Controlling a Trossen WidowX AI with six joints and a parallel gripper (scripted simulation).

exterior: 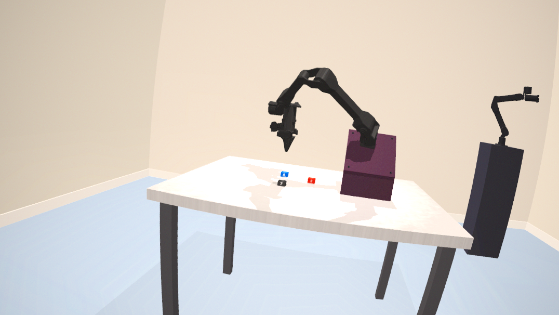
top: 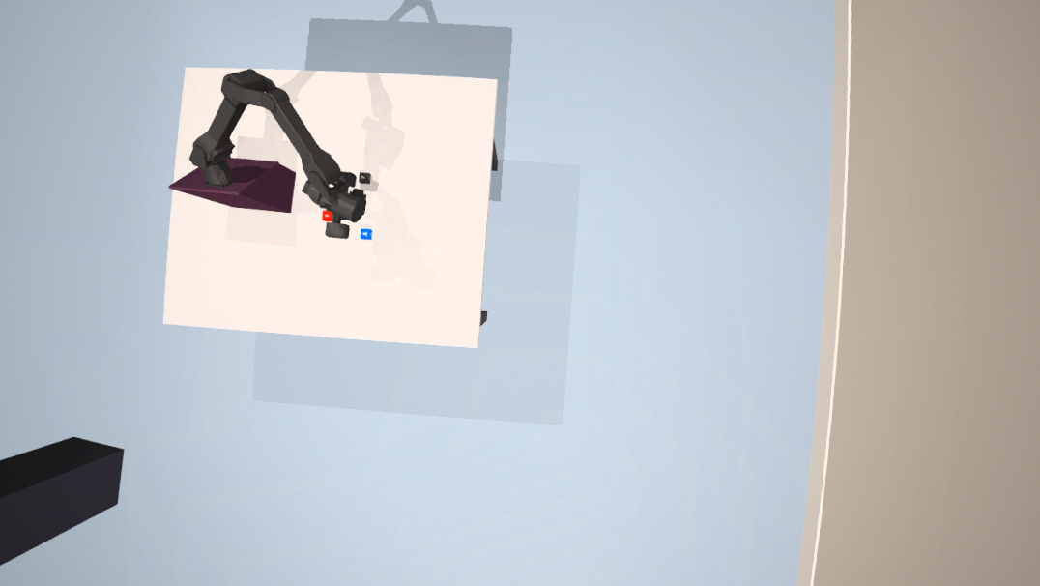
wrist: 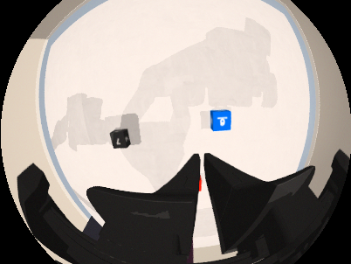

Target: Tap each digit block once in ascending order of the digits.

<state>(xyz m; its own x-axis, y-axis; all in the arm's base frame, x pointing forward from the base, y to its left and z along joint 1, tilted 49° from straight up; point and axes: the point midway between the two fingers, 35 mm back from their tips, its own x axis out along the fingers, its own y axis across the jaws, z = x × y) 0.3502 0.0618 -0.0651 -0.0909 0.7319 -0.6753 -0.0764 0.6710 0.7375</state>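
My gripper tip is 130 mm to the right of the black block, 110 mm above it and 30 mm past it. From my gripper tip the other things lie so: blue block 110 mm below, 50 mm to the right, 10 mm ahead; then red block 130 mm behind, 110 mm below, 10 mm to the right.
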